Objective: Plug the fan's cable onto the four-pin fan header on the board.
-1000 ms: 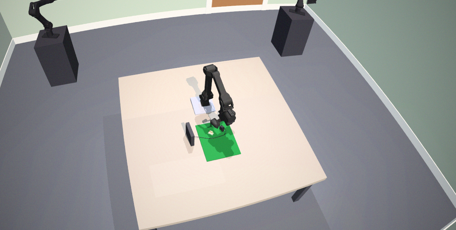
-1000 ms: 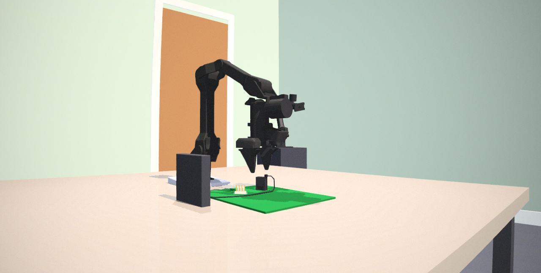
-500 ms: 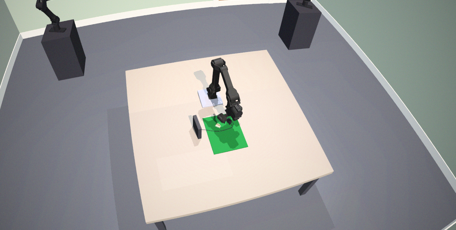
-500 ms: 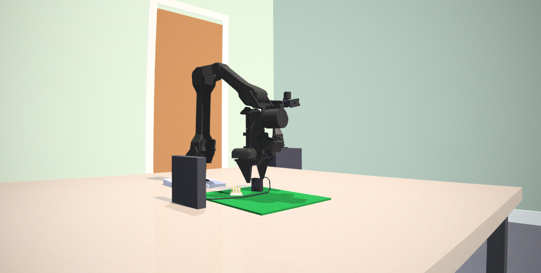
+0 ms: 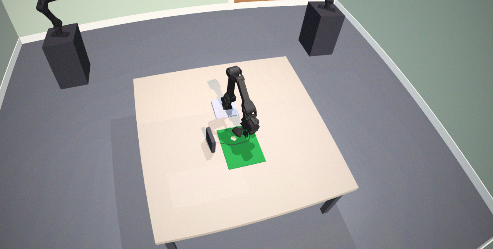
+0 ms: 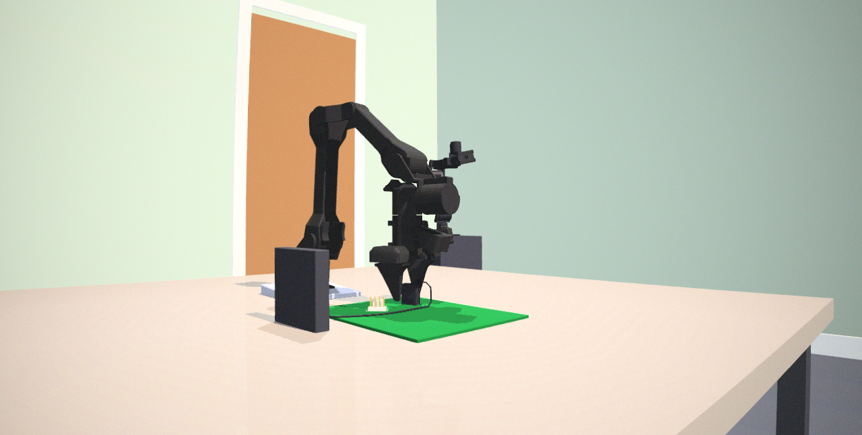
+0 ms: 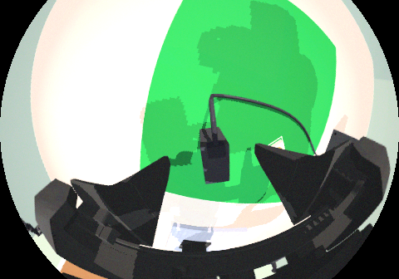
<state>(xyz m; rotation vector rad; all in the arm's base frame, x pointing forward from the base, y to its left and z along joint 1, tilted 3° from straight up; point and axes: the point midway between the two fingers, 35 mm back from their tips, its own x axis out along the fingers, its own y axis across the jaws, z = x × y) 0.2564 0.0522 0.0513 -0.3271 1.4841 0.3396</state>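
The black plug is 10 mm ahead of my gripper tip and 10 mm above it. The rest, counted from my gripper tip: black fan 230 mm to the right, 40 mm above, 30 mm ahead; then green board 80 mm ahead, 50 mm to the right, 30 mm below; then four-pin header 80 mm to the right, 20 mm below, 20 mm ahead.
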